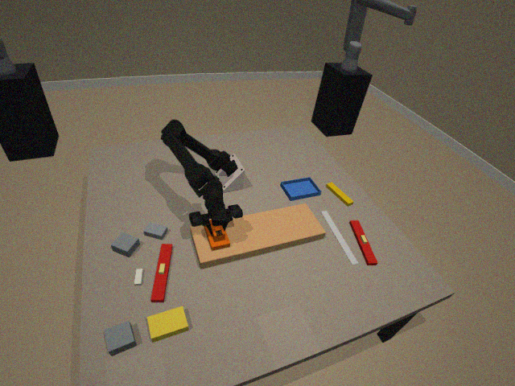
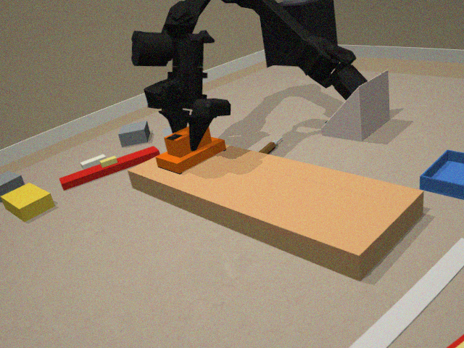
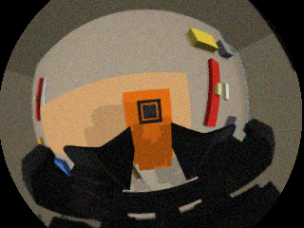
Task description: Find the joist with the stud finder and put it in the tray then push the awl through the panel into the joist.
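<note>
The blue tray lies 48 cm to the left of my gripper tip, 22 cm behind it and 5 cm below it. Also, from my gripper tip: small white piece: 30 cm to the right, 7 cm ahead, 6 cm below; then awl: 18 cm behind, 6 cm below, 5 cm to the left; then orange stud finder: 2 cm above, 1 cm ahead.
</note>
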